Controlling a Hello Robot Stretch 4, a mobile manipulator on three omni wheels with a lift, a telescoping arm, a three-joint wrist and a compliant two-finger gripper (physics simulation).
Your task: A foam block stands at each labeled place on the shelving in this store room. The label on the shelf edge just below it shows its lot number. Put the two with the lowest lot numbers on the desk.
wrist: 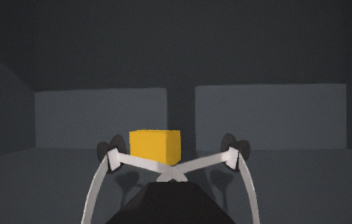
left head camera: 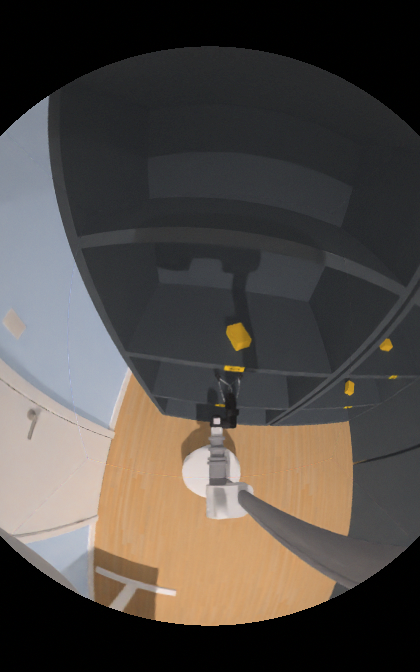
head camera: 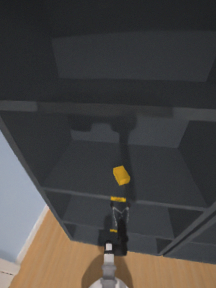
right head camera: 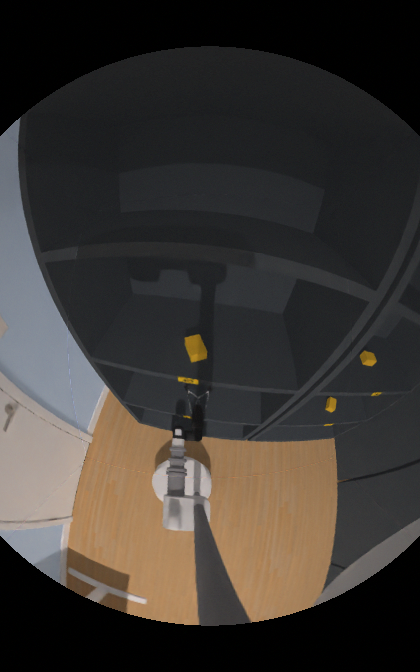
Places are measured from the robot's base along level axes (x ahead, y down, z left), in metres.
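Pixels of known places: gripper, fingertip midpoint: [wrist: 173,146] [head camera: 120,202].
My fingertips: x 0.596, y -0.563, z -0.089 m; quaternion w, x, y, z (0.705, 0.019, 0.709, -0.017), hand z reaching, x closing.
Ahead of a thing's pixels: the offset from my fingertips to its top centre. "pt": to the spot under its first point.
A yellow foam block [head camera: 121,175] [left head camera: 238,336] [right head camera: 195,348] [wrist: 155,145] stands on a dark shelf [head camera: 75,194] [left head camera: 175,361]. A yellow label @[pt dx -0.185, dy -0.384, dz +0.043 m] [head camera: 118,199] [left head camera: 234,369] [right head camera: 188,380] is on the shelf edge below it; its number is too blurred to read. My gripper [head camera: 120,204] [left head camera: 228,374] [right head camera: 198,392] [wrist: 173,146] is open and empty, at the front of the shelving. In the wrist view the block lies beyond the fingertips, left of centre between them. Two more blocks, one [left head camera: 386,345] [right head camera: 368,358] higher and one [left head camera: 349,387] [right head camera: 331,404] lower, stand in the right bay. The desk is not identifiable.
A lower shelf label @[pt dx -0.181, dy +0.073, dz +0.057 m] [head camera: 113,230] [left head camera: 220,405] [right head camera: 187,416] shows beside the wrist. An upright divider [left head camera: 345,367] [right head camera: 320,375] separates the bays. A blue wall [head camera: 15,185] and a pale door [left head camera: 45,460] are at the left. Wooden floor [left head camera: 290,490] lies around my base.
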